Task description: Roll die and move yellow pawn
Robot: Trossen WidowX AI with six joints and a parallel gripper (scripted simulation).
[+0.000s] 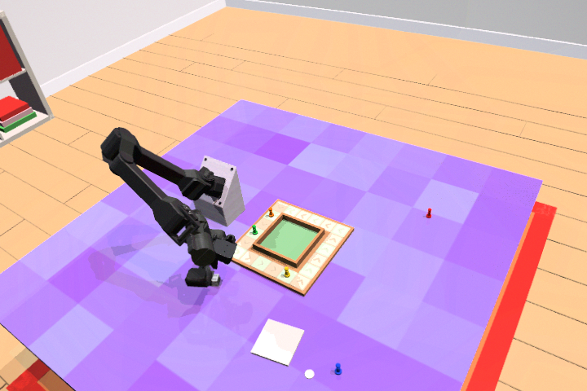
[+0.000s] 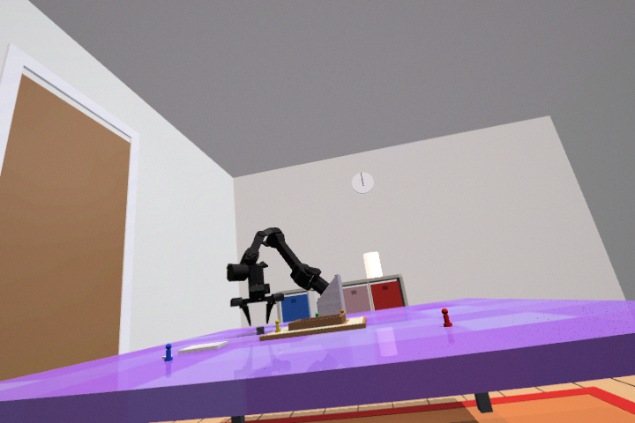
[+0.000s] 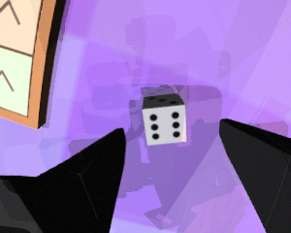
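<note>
Right now my gripper tip is 20 mm above the white die. The rest, counted from my gripper tip: yellow pawn: 180 mm ahead, 110 mm to the left; white card: 260 mm ahead, 80 mm to the right, 30 mm below; green pawn: 210 mm to the left.
</note>
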